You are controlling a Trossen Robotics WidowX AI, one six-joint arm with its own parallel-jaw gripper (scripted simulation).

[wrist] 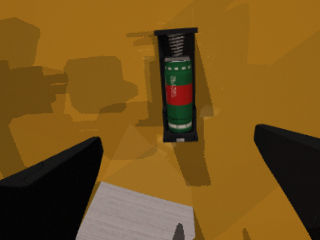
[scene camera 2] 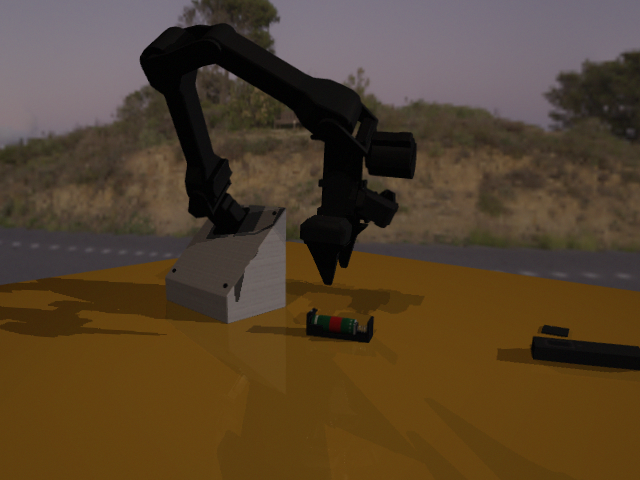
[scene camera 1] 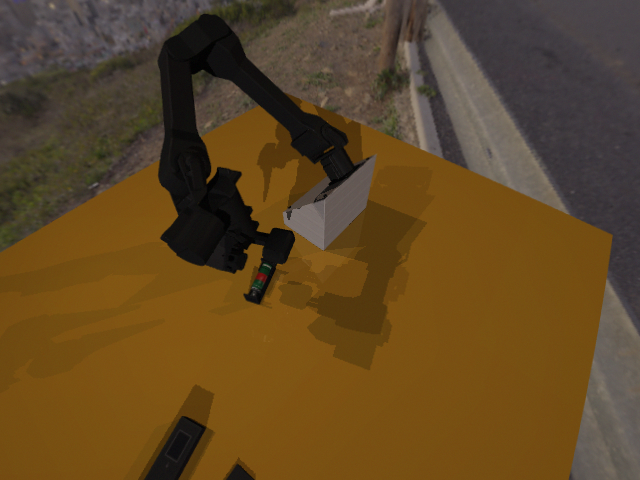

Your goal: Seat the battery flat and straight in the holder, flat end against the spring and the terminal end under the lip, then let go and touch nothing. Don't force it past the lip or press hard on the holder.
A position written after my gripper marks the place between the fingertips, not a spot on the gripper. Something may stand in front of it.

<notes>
My gripper (scene camera 2: 336, 275) is open, with nothing in its grasp.
My gripper is seen too in the wrist view (wrist: 178, 138) and in scene camera 1 (scene camera 1: 256, 260).
</notes>
